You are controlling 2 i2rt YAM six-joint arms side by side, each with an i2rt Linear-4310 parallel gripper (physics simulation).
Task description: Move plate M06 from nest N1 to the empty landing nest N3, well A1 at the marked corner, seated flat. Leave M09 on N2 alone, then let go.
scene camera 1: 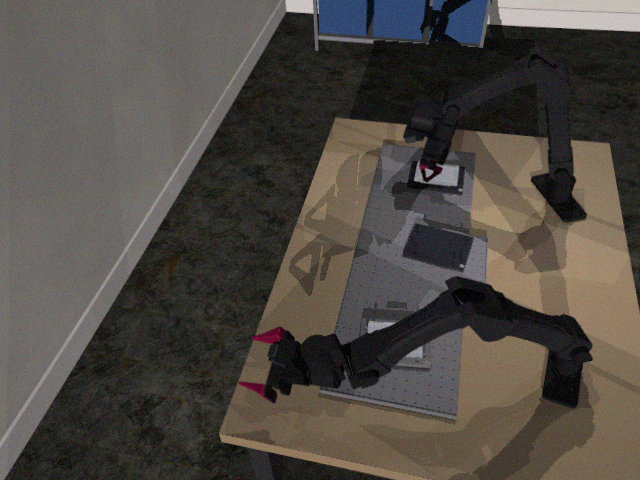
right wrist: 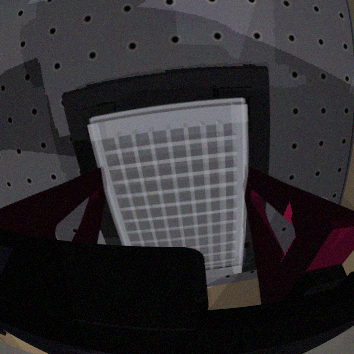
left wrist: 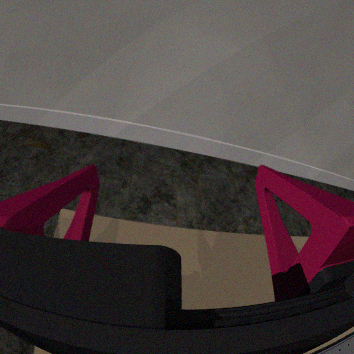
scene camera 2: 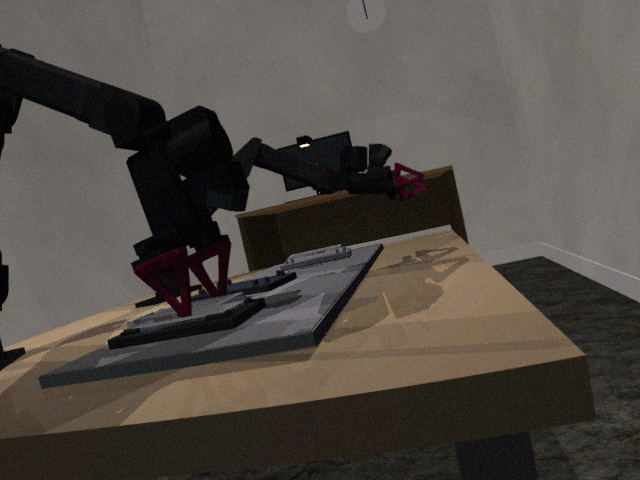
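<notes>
A white gridded well plate [scene camera 1: 450, 175] [scene camera 2: 207, 308] [right wrist: 175, 190] sits at the dark nest [scene camera 1: 438, 189] [scene camera 2: 180, 333] [right wrist: 259, 115] at the back of scene camera 1; I cannot tell whether it is lifted. My right gripper [scene camera 1: 430, 174] [scene camera 2: 204, 305] [right wrist: 174, 175] points down and is shut on this plate, one finger against each long side. The dark middle nest [scene camera 1: 438, 246] [scene camera 2: 264, 282] is empty, with a small light mark at one corner. Another white plate [scene camera 1: 381, 325] lies in a grey nest [scene camera 1: 379, 312], partly hidden by my left arm. My left gripper [scene camera 1: 247, 361] [scene camera 2: 423, 181] [left wrist: 176, 173] is open and empty. Labels are unreadable.
The nests stand on a grey perforated board [scene camera 1: 392, 387] [scene camera 2: 333, 304] on the wooden table [scene camera 1: 289, 426] [scene camera 2: 449, 335]. My left arm reaches across the board in scene camera 1. A blue cabinet [scene camera 1: 343, 18] stands beyond the table. A monitor [scene camera 2: 320, 162] shows in scene camera 2.
</notes>
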